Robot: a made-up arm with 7 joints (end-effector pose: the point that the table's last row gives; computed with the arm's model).
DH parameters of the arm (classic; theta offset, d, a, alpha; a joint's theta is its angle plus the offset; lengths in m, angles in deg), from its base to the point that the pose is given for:
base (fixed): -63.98 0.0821 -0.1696 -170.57
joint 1: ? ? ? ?
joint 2: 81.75 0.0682 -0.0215 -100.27
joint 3: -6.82 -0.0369 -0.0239 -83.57
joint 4: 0 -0.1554 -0.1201 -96.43
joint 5: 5.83 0.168 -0.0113 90
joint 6: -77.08 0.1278 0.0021 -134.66
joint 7: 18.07 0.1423 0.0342 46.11
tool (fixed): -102.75 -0.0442 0 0
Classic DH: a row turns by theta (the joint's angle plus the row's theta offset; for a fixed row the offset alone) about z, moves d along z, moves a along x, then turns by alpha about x.
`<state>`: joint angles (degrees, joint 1 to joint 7).
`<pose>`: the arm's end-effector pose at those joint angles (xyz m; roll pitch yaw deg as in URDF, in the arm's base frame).
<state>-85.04 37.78 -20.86 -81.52 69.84 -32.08 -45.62</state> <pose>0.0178 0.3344 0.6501 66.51 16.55 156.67</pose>
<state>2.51 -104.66 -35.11 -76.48 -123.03 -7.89 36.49</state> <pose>0.1624 0.1328 0.8355 -59.36 -28.16 73.80</pose>
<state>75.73 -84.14 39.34 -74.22 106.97 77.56 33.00</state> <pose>-0.3442 -0.1218 0.8097 1.32 67.07 -150.74</pose>
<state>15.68 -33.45 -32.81 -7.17 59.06 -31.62 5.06</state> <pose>0.0353 -0.0104 0.9331 -150.78 68.81 -120.42</pose>
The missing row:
joint 1: 38.21 -0.6357 -0.0179 70.05
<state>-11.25 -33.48 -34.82 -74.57 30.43 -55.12 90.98</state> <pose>0.1395 0.0733 0.7579 11.93 -0.81 -141.54</pose>
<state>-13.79 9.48 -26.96 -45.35 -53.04 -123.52 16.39</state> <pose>0.0860 -0.1107 0.7937 -2.12 -7.38 -126.39</pose>
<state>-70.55 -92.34 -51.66 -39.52 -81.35 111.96 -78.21</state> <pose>-0.2368 0.4811 0.9577 102.70 -0.25 -159.38</pose>
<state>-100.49 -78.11 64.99 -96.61 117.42 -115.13 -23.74</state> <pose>-0.0476 0.1894 0.7982 -120.97 43.17 20.91</pose>
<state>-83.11 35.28 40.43 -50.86 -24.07 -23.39 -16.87</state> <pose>0.0150 0.2060 0.5520 78.84 -26.86 -69.22</pose>
